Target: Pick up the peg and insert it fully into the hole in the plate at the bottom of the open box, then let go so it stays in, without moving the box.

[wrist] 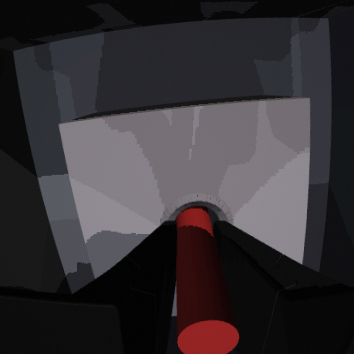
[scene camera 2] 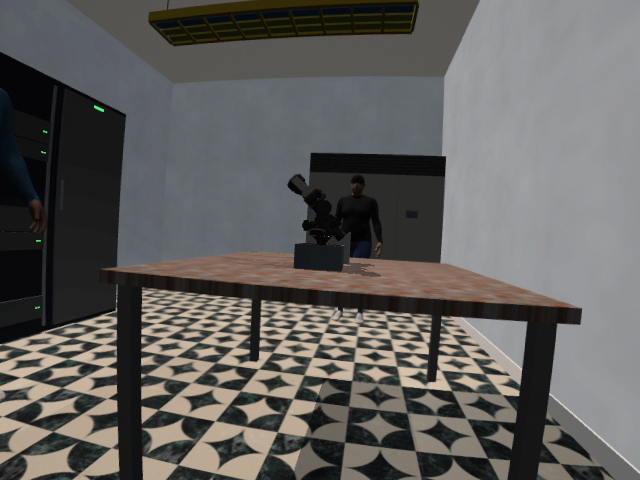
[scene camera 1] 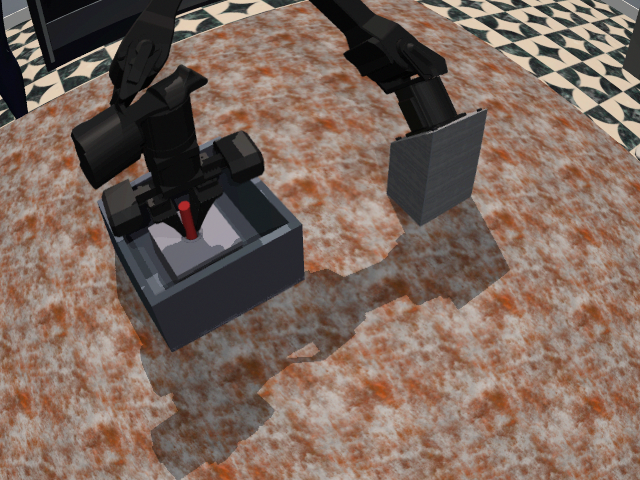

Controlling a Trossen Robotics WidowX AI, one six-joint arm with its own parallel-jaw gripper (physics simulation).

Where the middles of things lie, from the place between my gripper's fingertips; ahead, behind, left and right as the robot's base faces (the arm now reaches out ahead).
My hand is 1 cm above the dark grey box (scene camera 1: 271, 261).
